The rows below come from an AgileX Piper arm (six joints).
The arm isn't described. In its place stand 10 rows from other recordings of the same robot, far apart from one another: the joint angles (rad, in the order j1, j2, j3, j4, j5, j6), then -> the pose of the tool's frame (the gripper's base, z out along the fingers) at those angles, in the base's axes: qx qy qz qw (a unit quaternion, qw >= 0); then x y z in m.
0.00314, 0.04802, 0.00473, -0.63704, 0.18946, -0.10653 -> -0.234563 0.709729 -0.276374 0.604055 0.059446 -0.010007 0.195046
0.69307, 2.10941, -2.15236, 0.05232, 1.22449, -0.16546 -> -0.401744 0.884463 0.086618 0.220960 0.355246 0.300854 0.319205
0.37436, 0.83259, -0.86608, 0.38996, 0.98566, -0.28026 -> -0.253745 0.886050 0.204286 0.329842 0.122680 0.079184 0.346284
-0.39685, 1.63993, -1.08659, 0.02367, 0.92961, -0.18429 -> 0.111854 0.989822 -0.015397 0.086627 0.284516 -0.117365 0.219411
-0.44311, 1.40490, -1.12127, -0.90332, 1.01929, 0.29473 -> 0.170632 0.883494 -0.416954 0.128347 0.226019 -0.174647 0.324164
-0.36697, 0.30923, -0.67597, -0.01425, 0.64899, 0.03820 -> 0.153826 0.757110 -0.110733 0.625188 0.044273 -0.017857 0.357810
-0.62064, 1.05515, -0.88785, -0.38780, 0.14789, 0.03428 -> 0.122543 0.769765 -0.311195 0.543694 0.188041 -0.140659 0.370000
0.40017, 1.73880, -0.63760, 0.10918, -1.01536, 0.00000 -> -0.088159 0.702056 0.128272 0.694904 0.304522 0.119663 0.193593
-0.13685, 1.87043, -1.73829, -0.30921, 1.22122, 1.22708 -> 0.592162 0.777217 -0.051381 0.206491 0.391933 -0.080236 0.309360
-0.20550, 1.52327, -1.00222, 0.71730, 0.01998, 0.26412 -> 0.470590 0.703928 0.206370 0.490348 0.336902 -0.069004 0.281970
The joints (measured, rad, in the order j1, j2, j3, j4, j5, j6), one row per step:
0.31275, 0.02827, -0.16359, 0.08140, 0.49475, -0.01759
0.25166, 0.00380, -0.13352, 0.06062, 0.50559, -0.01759
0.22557, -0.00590, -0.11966, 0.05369, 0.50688, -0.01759
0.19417, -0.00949, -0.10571, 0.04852, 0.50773, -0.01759
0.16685, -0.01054, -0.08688, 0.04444, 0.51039, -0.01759
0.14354, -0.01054, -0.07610, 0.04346, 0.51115, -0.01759
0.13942, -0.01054, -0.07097, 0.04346, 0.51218, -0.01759
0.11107, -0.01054, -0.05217, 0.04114, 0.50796, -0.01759
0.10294, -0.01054, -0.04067, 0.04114, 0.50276, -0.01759
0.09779, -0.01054, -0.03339, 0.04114, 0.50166, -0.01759
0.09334, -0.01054, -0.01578, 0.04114, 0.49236, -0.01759
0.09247, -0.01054, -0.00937, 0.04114, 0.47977, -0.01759
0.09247, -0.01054, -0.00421, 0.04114, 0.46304, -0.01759
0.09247, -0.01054, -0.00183, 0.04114, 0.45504, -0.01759
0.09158, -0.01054, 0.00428, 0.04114, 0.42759, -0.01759
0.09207, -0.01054, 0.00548, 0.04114, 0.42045, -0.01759
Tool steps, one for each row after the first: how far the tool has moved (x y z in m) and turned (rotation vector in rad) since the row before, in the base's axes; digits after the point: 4 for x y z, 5 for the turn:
0.0002, -0.0037, -0.0097, -0.02421, 0.01007, -0.06487
0.0002, -0.0015, -0.0042, -0.00788, 0.00369, -0.02750
0.0007, -0.0015, -0.0045, -0.00729, 0.00991, -0.03242
0.0009, -0.0013, -0.0064, -0.00763, 0.01938, -0.02798
0.0006, -0.0010, -0.0036, -0.00274, 0.01125, -0.02345
0.0002, -0.0002, -0.0018, -0.00088, 0.00610, -0.00408
0.0009, -0.0013, -0.0058, -0.00407, 0.01419, -0.02889
0.0005, -0.0003, -0.0034, -0.00064, 0.00627, -0.00834
0.0002, -0.0002, -0.0023, -0.00061, 0.00615, -0.00519
0.0007, -0.0002, -0.0050, -0.00075, 0.00828, -0.00483
0.0005, 0.0000, -0.0011, 0.00063, -0.00614, -0.00138
0.0006, 0.0000, -0.0003, 0.00114, -0.01150, -0.00068
0.0003, 0.0000, -0.0001, 0.00055, -0.00559, -0.00033
0.0009, -0.0001, 0.0003, 0.00207, -0.02122, -0.00201
0.0002, 0.0000, 0.0002, 0.00057, -0.00591, 0.00020

